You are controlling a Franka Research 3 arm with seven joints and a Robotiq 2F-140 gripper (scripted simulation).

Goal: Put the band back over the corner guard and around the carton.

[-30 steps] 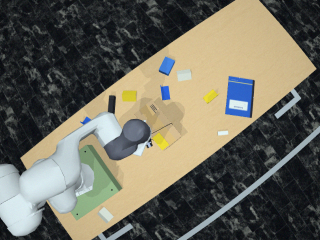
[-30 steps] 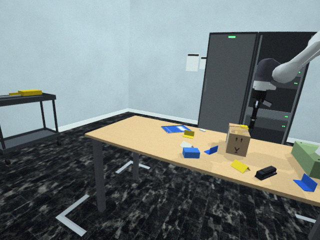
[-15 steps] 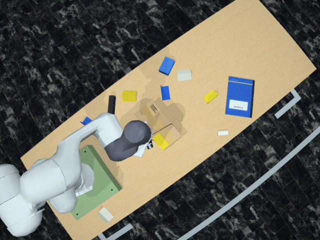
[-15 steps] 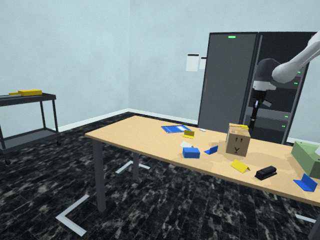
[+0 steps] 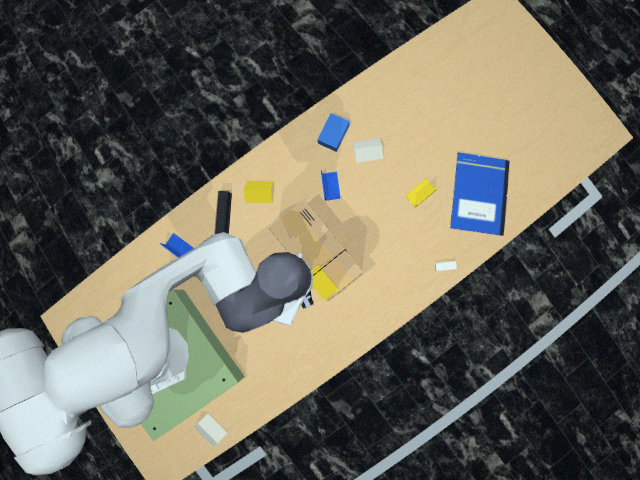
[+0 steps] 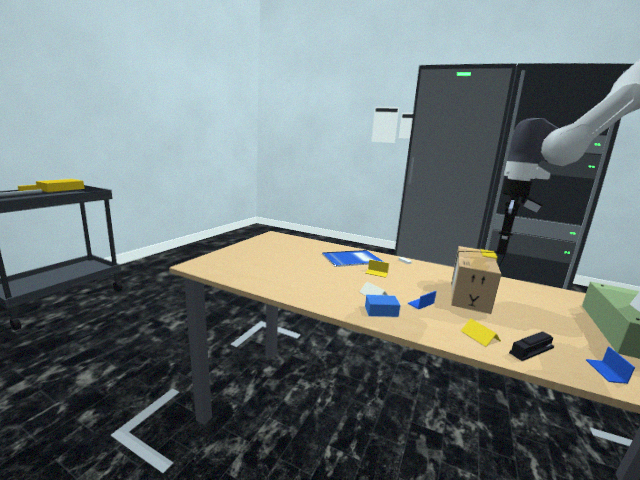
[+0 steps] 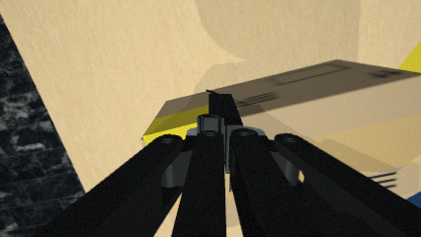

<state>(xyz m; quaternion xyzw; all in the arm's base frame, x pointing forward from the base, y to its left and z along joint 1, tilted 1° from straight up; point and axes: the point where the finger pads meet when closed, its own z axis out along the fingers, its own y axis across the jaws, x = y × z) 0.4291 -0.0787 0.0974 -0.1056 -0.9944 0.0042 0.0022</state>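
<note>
The yellow corner guard lies 20 mm ahead of my hand, 30 mm to the right of it and 60 mm below it. The rest, counted from my hand: brown carton: 70 mm ahead, 50 mm to the left, 120 mm below; blue box: 320 mm ahead, 300 mm to the left, 180 mm below.
</note>
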